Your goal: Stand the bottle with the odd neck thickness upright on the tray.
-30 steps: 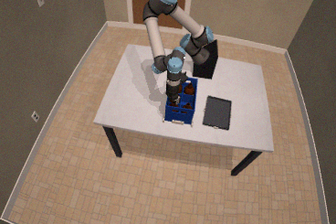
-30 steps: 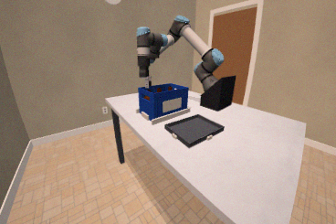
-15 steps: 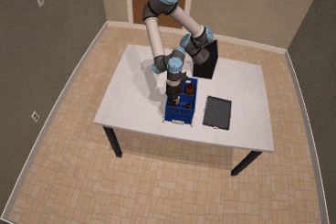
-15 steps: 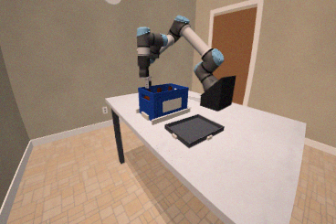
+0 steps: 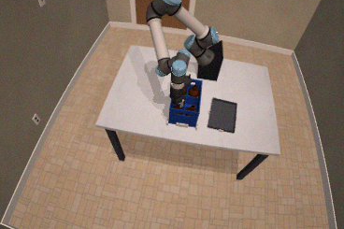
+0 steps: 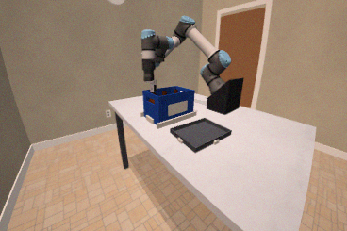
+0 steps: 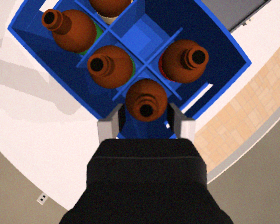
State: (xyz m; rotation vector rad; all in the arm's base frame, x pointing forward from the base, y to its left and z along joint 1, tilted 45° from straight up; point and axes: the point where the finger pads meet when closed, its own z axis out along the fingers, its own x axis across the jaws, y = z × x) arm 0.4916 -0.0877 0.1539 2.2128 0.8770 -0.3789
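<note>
Right now the bottle is 100 mm below my hand. The rest, counted from my hand: dark tray (70 mm behind, 320 mm to the left, 180 mm below); blue crate (90 mm behind, 50 mm to the left, 110 mm below).
</note>
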